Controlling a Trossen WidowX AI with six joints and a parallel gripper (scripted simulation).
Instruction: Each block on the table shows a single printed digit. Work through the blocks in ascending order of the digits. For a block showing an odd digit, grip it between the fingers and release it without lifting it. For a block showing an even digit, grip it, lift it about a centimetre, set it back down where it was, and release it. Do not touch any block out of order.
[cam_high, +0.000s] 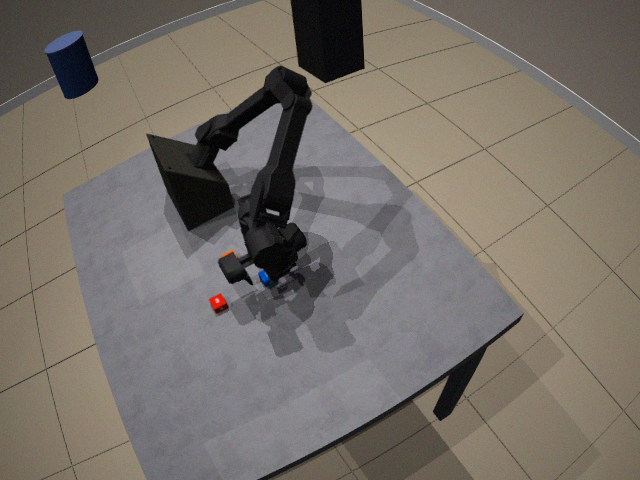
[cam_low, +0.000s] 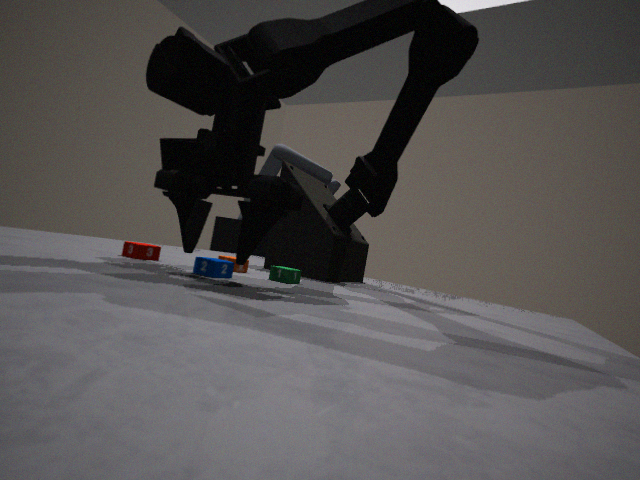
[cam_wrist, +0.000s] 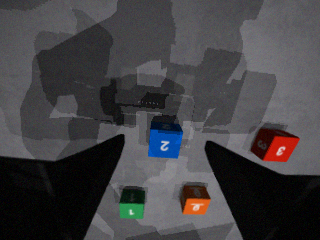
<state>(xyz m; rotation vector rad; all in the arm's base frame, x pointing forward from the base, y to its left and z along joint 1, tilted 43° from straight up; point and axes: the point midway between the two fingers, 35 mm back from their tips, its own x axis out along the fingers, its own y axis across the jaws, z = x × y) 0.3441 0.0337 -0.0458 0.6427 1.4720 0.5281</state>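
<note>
My gripper tip is now 1 cm above the blue block. The rest, counted from my gripper tip: orange block 10 cm behind, 5 cm to the right, 1 cm below; then green block 11 cm behind, 4 cm to the left, 1 cm below; then red block 1 cm behind, 13 cm to the right, 1 cm below.
</note>
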